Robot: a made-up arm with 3 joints. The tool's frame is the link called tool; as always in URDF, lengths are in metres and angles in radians. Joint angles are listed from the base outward. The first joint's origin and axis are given. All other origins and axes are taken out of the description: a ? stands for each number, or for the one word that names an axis. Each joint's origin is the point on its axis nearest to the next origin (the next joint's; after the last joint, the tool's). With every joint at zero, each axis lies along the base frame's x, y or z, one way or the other. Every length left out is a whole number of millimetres.
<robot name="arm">
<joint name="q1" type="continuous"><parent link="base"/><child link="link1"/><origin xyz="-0.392 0 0.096"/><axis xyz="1 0 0"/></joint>
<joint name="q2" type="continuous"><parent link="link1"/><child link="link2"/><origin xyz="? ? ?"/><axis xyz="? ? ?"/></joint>
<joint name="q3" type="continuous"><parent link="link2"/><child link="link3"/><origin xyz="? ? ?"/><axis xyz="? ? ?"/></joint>
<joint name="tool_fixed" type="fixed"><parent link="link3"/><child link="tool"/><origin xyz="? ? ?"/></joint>
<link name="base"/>
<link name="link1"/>
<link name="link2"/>
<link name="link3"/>
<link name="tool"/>
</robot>
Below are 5 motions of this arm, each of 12 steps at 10 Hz.
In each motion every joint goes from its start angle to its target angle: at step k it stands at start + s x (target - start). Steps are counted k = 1, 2, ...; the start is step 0. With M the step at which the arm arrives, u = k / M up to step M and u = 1 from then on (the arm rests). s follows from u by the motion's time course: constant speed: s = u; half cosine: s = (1 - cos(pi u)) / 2; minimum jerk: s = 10 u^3 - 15 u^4 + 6 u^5.
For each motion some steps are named. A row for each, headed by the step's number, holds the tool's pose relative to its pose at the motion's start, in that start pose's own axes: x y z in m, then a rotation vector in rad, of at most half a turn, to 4 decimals.
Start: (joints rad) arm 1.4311 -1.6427 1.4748
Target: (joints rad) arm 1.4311 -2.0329 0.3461
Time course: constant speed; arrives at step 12
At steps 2, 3, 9, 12:
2: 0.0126 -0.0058 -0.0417 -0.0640 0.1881 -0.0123
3: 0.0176 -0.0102 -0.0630 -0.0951 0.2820 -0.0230
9: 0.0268 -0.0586 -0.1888 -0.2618 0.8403 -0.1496
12: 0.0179 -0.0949 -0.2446 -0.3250 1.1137 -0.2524

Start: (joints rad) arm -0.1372 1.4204 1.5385
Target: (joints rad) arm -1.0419 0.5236 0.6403
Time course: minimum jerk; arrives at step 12
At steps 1, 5, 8, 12:
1: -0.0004 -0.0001 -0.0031 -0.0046 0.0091 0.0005
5: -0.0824 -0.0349 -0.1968 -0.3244 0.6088 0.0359
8: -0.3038 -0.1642 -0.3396 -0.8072 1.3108 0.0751
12: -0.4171 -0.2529 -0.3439 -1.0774 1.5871 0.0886

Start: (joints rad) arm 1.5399 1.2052 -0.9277
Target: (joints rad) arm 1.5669 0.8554 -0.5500
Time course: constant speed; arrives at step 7
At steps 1, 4, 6, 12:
1: 0.0058 -0.0116 0.0200 0.0401 -0.0575 -0.0299
4: 0.0188 -0.0523 0.0756 0.1512 -0.2289 -0.1316
6: 0.0238 -0.0836 0.1086 0.2171 -0.3415 -0.2092
12: 0.0252 -0.1003 0.1238 0.2475 -0.3971 -0.2508

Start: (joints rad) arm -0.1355 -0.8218 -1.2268
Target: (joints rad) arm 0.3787 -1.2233 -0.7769
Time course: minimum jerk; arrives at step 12
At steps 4, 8, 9, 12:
4: -0.0064 -0.0240 0.0461 0.1045 -0.0122 0.0327
8: 0.0179 -0.1120 0.1495 0.3825 -0.0122 0.0408
9: 0.0285 -0.1299 0.1633 0.4290 -0.0067 0.0298
12: 0.0403 -0.1475 0.1748 0.4721 0.0003 0.0157

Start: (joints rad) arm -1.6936 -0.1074 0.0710
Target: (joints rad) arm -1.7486 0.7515 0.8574
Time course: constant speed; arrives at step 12
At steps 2, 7, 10, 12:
2: -0.0638 0.0250 0.0112 0.0104 -0.1312 0.1432
7: -0.2349 0.0381 0.0328 0.1186 -0.4444 0.4922
10: -0.3345 0.0107 0.0414 0.2400 -0.6150 0.6885
12: -0.3950 -0.0214 0.0455 0.3443 -0.7184 0.8106

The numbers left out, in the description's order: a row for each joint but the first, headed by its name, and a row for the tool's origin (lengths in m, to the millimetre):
q2: xyz 0 0.06 0.118, axis 0 0 1
q3: xyz 0.113 0.367 0, axis 0 -1 0
tool: xyz 0.091 0 0.064

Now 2 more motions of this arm.
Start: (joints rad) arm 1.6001 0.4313 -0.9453
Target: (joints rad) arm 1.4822 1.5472 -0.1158
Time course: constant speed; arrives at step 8
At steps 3, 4, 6, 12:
3: -0.1045 0.0637 -0.1225 -0.3233 -0.2799 0.2701
4: -0.1439 0.0690 -0.1671 -0.4111 -0.3649 0.3844
6: -0.2259 0.0526 -0.2546 -0.5505 -0.5165 0.6457
12: -0.3069 0.0001 -0.3305 -0.6347 -0.6365 0.9445

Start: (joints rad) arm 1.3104 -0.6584 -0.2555
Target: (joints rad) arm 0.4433 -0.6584 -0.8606
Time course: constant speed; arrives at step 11
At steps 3, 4, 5, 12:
3: 0.0072 0.0211 -0.0723 -0.1763 0.0199 -0.0620
4: 0.0120 0.0243 -0.0966 -0.2326 0.0260 -0.0890
5: 0.0179 0.0257 -0.1208 -0.2873 0.0317 -0.1191
12: 0.0738 -0.0054 -0.2518 -0.5747 0.0510 -0.3588

